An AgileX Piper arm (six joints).
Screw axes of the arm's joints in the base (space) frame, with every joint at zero. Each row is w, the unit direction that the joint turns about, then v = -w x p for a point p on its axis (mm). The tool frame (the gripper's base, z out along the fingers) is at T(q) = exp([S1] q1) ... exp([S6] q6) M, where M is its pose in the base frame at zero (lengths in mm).
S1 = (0, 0, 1, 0, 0, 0)
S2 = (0, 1, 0, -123, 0, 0)
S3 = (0, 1, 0, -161.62, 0, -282.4)
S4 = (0.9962, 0, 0.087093, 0, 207.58, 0)
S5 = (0, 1, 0, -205.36, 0, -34.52)
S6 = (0.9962, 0, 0.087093, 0, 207.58, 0)
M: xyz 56.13 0 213.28 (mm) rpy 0 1.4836 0 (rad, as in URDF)
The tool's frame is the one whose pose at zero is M.
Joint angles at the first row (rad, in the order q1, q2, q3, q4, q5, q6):
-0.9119, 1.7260, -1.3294, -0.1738, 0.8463, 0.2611
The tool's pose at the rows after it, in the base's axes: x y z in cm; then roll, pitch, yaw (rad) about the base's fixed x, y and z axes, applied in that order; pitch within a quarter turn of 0, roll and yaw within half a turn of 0:
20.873, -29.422, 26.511, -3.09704, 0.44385, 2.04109
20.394, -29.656, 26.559, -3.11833, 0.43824, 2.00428
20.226, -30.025, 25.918, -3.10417, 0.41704, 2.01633
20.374, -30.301, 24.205, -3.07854, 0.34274, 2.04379
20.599, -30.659, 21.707, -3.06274, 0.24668, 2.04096
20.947, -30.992, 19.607, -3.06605, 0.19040, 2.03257
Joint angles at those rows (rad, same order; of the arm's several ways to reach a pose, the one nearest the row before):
-0.9237, 1.7057, -1.3294, -0.1585, 0.8572, 0.2649
-0.9418, 1.7034, -1.3294, -0.1391, 0.8620, 0.2687
-0.9511, 1.7208, -1.3294, -0.1409, 0.8660, 0.2517
-0.9511, 1.7653, -1.3294, -0.1431, 0.8965, 0.2287
-0.9511, 1.8312, -1.3294, -0.1431, 0.9285, 0.2320
-0.9511, 1.8875, -1.3294, -0.1306, 0.9277, 0.2345

